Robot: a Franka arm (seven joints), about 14 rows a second.
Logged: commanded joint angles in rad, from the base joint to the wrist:
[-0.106, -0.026, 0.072, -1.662, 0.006, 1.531, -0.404]
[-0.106, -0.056, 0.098, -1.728, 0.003, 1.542, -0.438]
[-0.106, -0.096, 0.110, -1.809, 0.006, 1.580, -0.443]
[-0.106, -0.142, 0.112, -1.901, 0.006, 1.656, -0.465]
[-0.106, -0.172, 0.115, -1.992, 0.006, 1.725, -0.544]
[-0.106, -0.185, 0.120, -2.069, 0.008, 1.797, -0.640]
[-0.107, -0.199, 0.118, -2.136, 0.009, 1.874, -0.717]
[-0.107, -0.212, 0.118, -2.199, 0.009, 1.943, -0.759]
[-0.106, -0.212, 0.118, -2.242, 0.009, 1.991, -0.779]
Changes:
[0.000, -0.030, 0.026, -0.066, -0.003, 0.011, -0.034]
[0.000, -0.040, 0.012, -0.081, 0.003, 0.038, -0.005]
[0.000, -0.046, 0.002, -0.092, 0.000, 0.076, -0.022]
[0.000, -0.030, 0.003, -0.091, 0.000, 0.069, -0.079]
[0.000, -0.013, 0.005, -0.077, 0.002, 0.072, -0.096]
[-0.001, -0.014, -0.002, -0.067, 0.001, 0.077, -0.077]
[0.000, -0.013, 0.000, -0.063, 0.000, 0.069, -0.042]
[0.001, 0.000, 0.000, -0.043, 0.000, 0.048, -0.020]

